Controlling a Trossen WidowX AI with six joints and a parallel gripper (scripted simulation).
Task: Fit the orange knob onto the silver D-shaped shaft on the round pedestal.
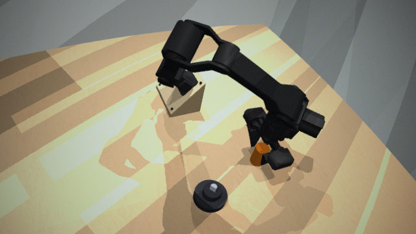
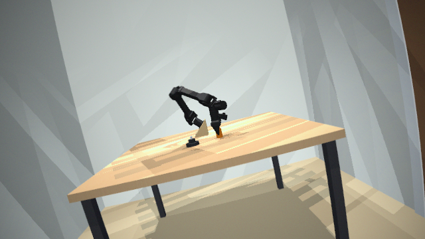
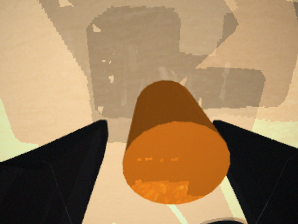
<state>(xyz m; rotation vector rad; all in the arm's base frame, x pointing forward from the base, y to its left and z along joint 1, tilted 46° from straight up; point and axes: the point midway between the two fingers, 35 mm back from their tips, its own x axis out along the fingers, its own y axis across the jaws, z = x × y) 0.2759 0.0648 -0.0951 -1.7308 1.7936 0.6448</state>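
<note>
Now: gripper tip 2 cm below the orange knob. The rest, counted from my gripper tip: pedestal with D-shaped shaft (6 cm ahead, 17 cm to the right, 1 cm above).
</note>
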